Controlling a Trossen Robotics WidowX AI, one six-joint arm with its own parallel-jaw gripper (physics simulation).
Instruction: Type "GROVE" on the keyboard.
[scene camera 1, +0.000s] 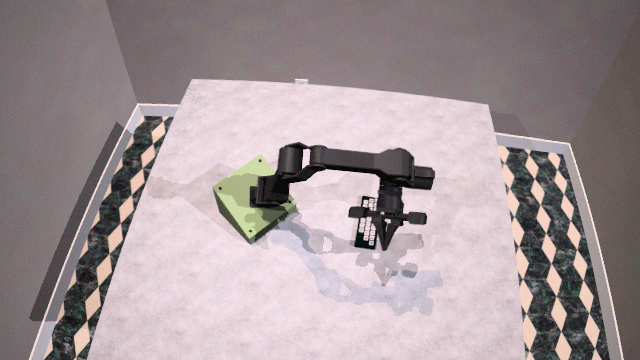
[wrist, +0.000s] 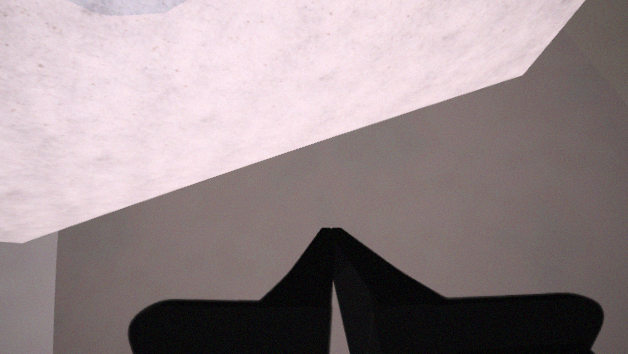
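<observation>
The keyboard is a small dark green board with white keys, lying on the table right of the middle in the scene view. The wrist and gripper body cover part of it, and its letters are too small to read. It does not show in the wrist view. My gripper is black and shut, with its fingertips together and nothing between them. In the scene view its tips appear just to the right of the keyboard's lower end, apart from their shadow on the table; their exact height is hard to tell.
The pale table carries a green block on the left, with the arm's base on it. The arm reaches across to the right. The table's edge and the grey wall show in the wrist view.
</observation>
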